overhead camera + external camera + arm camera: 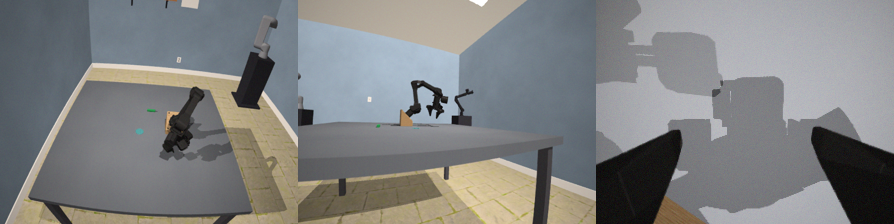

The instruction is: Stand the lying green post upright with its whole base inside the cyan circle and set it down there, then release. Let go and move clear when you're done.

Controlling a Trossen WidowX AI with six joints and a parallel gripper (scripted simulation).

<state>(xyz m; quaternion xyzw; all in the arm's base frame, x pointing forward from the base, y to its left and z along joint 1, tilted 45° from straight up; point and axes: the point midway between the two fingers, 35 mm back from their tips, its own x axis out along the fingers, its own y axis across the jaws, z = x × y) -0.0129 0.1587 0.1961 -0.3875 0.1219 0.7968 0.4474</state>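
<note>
Now: hand 46 cm to the left of the green post, 19 cm short of it and 10 cm above it. Round my hand: cyan circle 26 cm ahead, 21 cm to the right, 11 cm below.
</note>
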